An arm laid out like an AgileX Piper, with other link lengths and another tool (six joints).
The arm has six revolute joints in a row. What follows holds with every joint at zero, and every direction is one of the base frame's. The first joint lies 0.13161 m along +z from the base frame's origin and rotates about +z. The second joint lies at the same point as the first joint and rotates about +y. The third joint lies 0.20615 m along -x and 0.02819 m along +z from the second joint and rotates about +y. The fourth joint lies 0.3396 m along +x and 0.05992 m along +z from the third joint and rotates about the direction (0.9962, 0, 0.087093). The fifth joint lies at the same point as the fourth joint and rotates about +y. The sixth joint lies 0.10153 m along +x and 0.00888 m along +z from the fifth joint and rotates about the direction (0.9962, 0, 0.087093). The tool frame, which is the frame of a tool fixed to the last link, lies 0.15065 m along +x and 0.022 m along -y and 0.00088 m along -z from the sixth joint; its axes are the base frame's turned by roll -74.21, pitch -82.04 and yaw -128.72 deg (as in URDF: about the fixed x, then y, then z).
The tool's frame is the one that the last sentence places.
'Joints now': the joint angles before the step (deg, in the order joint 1, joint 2, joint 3, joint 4, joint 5, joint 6). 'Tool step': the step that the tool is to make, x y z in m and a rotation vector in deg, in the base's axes. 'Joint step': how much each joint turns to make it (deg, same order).
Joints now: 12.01 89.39 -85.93 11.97 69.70 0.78
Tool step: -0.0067 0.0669 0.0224 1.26 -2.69 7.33
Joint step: 8.23 1.80 -4.93 0.07 0.00 1.00
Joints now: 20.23 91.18 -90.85 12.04 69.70 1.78
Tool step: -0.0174 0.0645 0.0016 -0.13 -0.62 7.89
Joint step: 8.25 3.70 -4.29 -0.53 0.00 0.36
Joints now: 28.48 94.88 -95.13 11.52 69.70 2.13
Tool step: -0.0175 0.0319 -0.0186 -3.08 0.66 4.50
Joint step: 5.66 2.92 -0.95 -2.74 0.02 1.07
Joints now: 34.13 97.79 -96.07 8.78 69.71 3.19
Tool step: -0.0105 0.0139 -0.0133 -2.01 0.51 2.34
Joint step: 2.80 1.56 -0.04 -1.51 0.00 0.43
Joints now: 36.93 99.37 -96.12 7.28 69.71 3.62
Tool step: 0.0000 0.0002 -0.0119 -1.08 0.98 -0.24
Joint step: 0.23 1.52 -0.14 -0.45 0.00 0.50
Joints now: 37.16 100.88 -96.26 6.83 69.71 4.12
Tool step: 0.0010 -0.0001 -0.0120 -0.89 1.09 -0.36
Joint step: 0.00 1.75 -0.39 -0.18 0.01 0.39
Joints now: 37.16 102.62 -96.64 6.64 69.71 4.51
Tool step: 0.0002 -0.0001 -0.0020 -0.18 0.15 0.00
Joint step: 0.00 0.29 -0.06 -0.05 0.00 0.00
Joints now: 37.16 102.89 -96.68 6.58 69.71 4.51
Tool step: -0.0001 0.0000 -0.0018 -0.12 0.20 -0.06
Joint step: 0.00 0.24 -0.04 0.00 0.02 0.07
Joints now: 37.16 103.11 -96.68 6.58 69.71 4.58
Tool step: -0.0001 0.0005 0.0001 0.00 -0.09 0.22
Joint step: 0.06 -0.02 0.02 0.00 -0.05 -0.18
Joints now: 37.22 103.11 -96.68 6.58 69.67 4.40
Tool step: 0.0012 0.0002 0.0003 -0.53 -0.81 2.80
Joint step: 0.00 0.01 -0.01 0.05 0.00 -2.98
